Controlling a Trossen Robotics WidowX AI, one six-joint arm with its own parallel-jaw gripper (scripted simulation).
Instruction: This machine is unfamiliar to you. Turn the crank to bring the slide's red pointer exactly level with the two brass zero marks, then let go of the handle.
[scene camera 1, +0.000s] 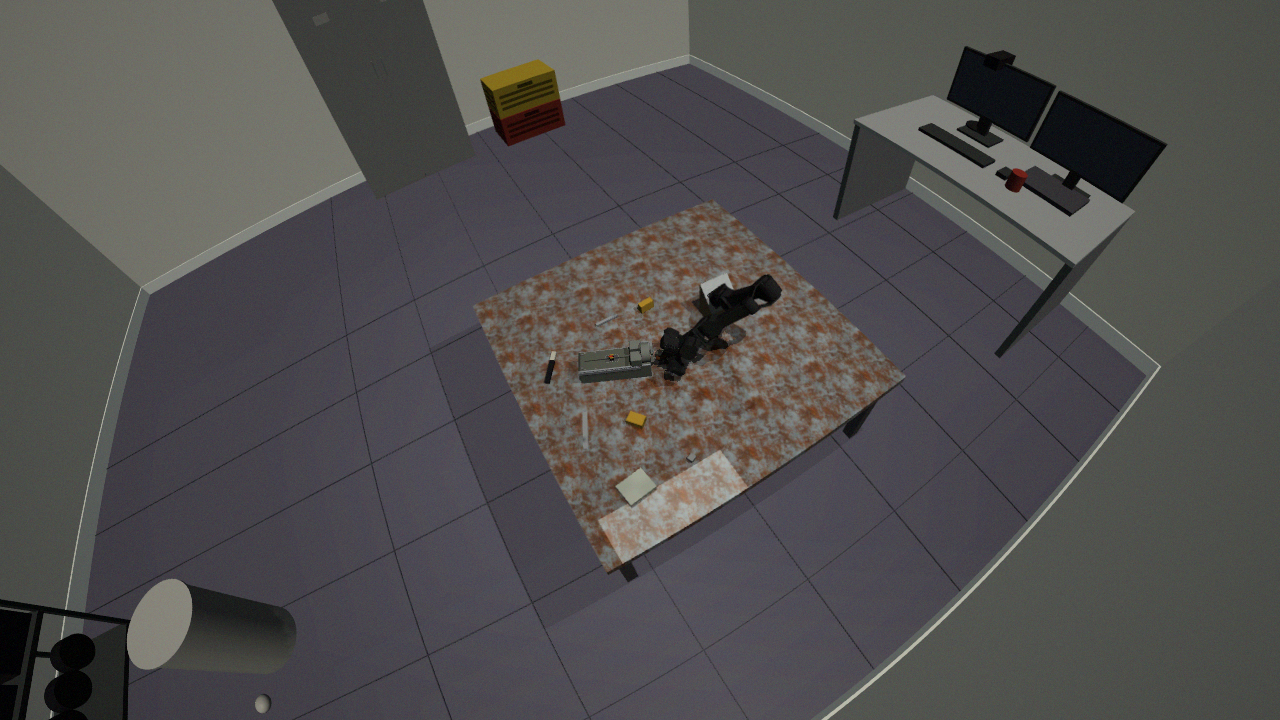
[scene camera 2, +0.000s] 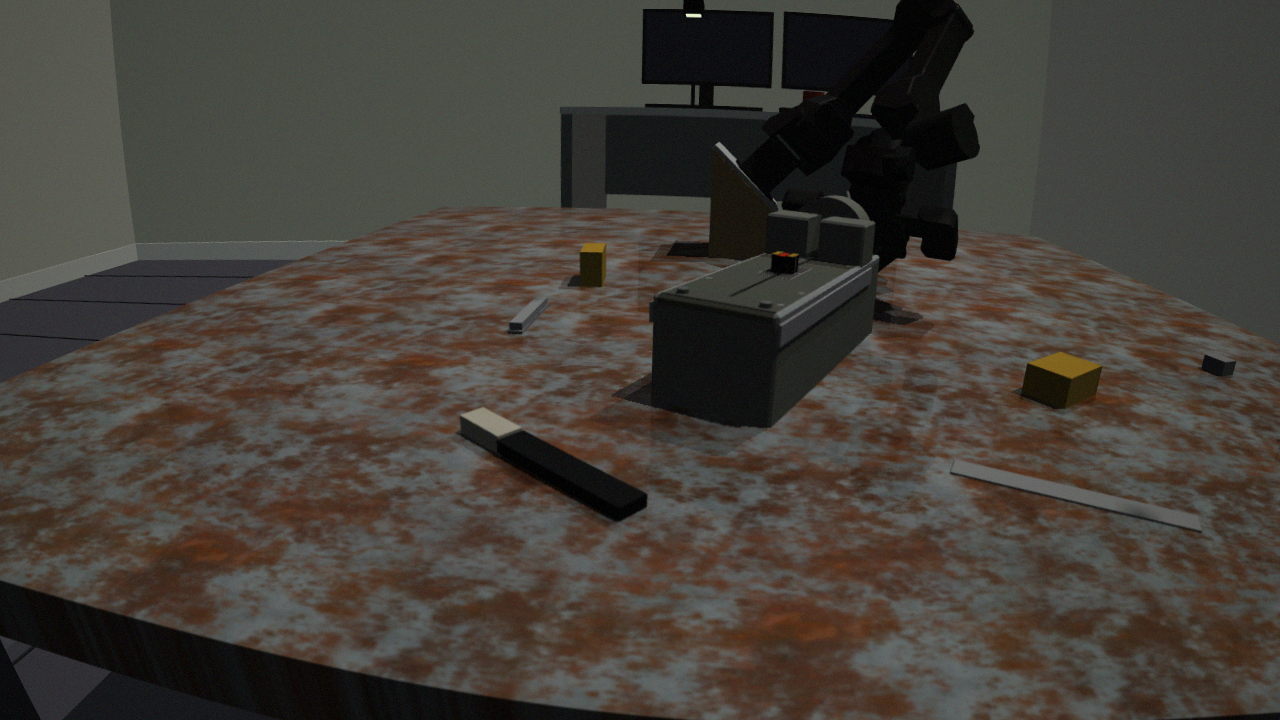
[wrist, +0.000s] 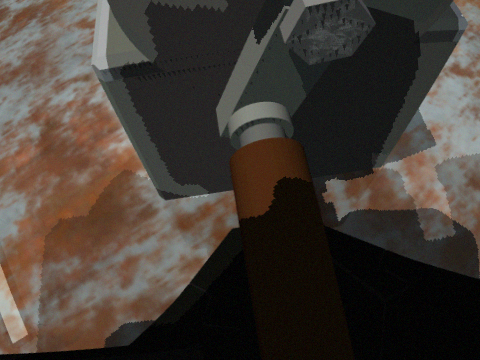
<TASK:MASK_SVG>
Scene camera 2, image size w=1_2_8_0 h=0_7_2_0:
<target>my gripper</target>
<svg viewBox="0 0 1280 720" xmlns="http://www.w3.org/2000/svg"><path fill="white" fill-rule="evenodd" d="M781 204L783 210L798 212L799 208L810 200L824 197L823 191L792 188L785 194ZM849 145L846 148L841 175L846 177L852 184L849 189L850 198L862 207L870 221L876 223L873 254L879 256L878 273L882 268L887 267L888 264L893 262L894 259L906 258L906 246L910 239L909 236L922 238L921 251L925 257L949 261L954 260L959 240L958 216L954 209L920 205L917 213L919 219L900 214L906 202L905 194L909 181L911 182L914 178L916 168L916 152L914 148Z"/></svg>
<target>thin grey strip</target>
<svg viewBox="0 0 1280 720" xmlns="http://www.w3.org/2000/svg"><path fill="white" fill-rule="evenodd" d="M951 474L956 476L960 475L969 479L972 478L1003 487L1006 486L1033 494L1036 493L1041 496L1044 495L1049 498L1052 497L1066 502L1091 506L1096 509L1099 508L1152 522L1155 521L1194 532L1202 532L1198 517L1195 514L1175 511L1135 500L1132 501L1122 497L1110 496L1100 492L1097 493L1092 490L1088 491L1083 488L1080 489L1066 484L1045 481L957 459L954 460Z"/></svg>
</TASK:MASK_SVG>
